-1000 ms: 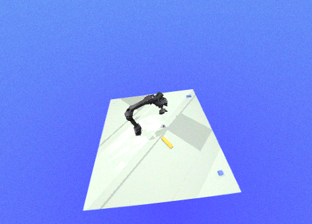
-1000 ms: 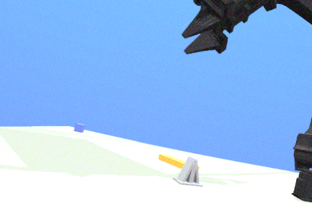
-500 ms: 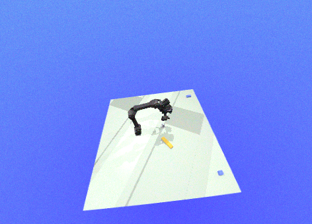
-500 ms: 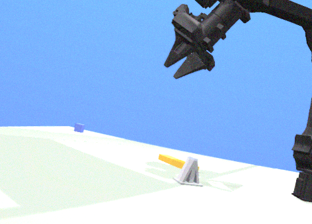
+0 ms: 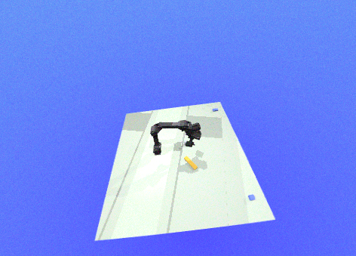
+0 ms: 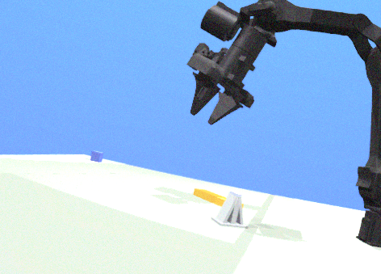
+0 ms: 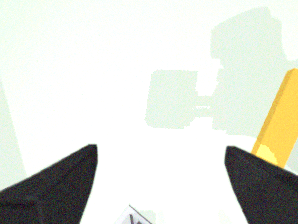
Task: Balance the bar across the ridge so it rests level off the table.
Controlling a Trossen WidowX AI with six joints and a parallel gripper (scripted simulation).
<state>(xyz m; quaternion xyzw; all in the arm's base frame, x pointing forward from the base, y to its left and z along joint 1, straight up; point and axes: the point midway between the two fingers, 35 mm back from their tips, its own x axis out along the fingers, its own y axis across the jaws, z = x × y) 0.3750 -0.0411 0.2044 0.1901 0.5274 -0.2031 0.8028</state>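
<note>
My gripper tip is 16 cm above the yellow bar, 11 cm to the left of it and 7 cm past it.
</note>
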